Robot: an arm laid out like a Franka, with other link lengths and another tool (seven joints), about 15 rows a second.
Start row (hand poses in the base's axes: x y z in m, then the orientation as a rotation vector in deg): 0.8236 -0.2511 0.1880 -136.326 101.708 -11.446
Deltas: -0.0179 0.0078 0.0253 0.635 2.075 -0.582; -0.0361 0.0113 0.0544 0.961 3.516 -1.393; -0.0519 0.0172 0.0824 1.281 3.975 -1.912; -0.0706 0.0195 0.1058 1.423 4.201 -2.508; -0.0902 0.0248 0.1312 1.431 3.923 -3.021; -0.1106 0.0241 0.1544 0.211 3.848 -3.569; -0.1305 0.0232 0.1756 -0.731 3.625 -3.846; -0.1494 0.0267 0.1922 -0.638 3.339 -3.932; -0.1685 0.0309 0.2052 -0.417 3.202 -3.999; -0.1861 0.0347 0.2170 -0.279 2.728 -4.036; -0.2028 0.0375 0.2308 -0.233 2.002 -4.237; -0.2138 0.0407 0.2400 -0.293 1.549 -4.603
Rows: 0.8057 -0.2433 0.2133 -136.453 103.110 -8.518; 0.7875 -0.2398 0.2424 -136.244 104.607 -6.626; 0.7717 -0.2339 0.2704 -135.795 105.325 -5.854; 0.7530 -0.2316 0.2938 -135.286 106.097 -5.531; 0.7334 -0.2263 0.3192 -134.698 106.600 -5.917; 0.7130 -0.2270 0.3424 -135.028 107.662 -7.201; 0.6931 -0.2279 0.3636 -135.323 108.231 -8.378; 0.6742 -0.2244 0.3802 -135.042 108.178 -8.640; 0.6551 -0.2202 0.3932 -134.763 108.122 -8.604; 0.6375 -0.2164 0.4050 -134.403 107.910 -9.038; 0.6208 -0.2136 0.4188 -133.834 107.816 -9.872; 0.6098 -0.2104 0.4280 -133.323 108.074 -10.504
